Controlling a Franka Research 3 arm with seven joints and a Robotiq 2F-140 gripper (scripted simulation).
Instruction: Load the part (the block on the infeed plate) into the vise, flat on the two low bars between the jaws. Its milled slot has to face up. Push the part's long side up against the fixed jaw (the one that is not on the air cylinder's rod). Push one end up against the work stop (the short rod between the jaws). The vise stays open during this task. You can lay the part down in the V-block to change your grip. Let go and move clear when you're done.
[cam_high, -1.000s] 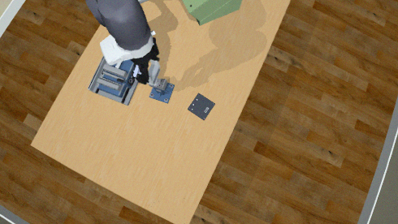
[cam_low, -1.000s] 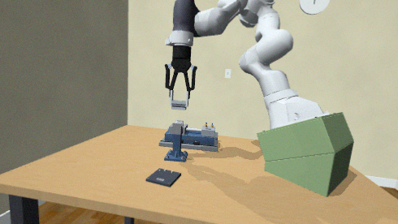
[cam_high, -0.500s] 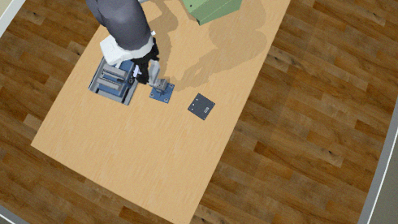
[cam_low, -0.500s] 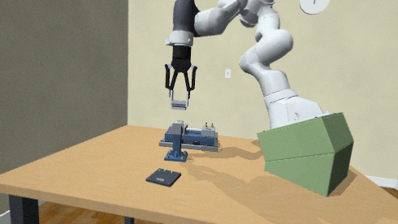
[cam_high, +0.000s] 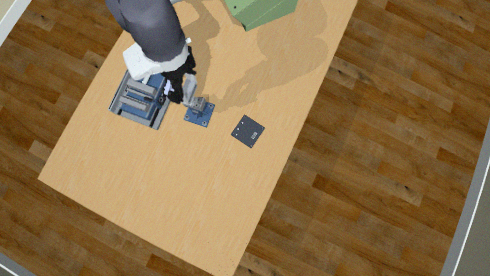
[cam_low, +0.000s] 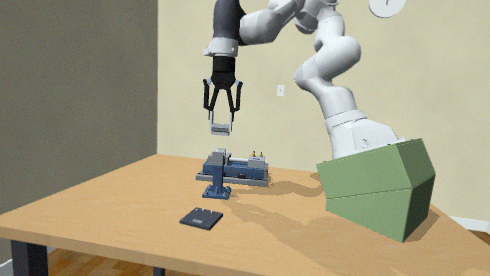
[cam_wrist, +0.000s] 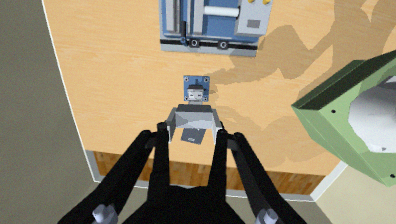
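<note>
Now: the grey part 10 mm to the left of my hand and 30 mm below it. Also, from my hand: vise 40 mm behind, 210 mm to the right, 220 mm below; then dark work stop rod 30 mm ahead, 160 mm to the right, 170 mm below; then grey air cylinder 140 mm behind, 200 mm to the right, 180 mm below.
</note>
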